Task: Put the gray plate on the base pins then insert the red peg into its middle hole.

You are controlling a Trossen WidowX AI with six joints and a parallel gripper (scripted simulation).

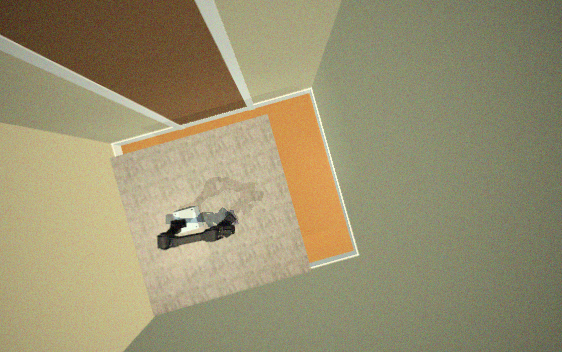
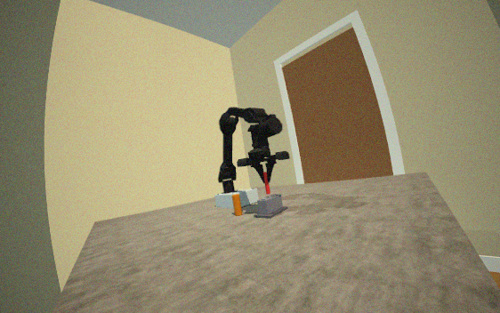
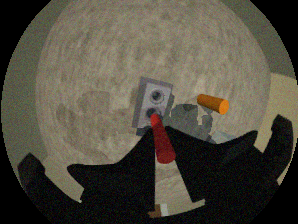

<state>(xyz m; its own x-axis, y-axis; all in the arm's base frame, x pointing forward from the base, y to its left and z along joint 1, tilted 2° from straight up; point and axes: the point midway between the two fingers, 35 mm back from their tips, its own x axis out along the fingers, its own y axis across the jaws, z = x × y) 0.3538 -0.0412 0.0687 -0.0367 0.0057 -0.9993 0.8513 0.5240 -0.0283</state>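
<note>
Now: gripper tip 70 mm above the gray plate. Also, from my gripper tip: flat base 100 mm below; red peg right at my gripper tip; orange cylinder 110 mm behind, 70 mm to the right, 70 mm below.
</note>
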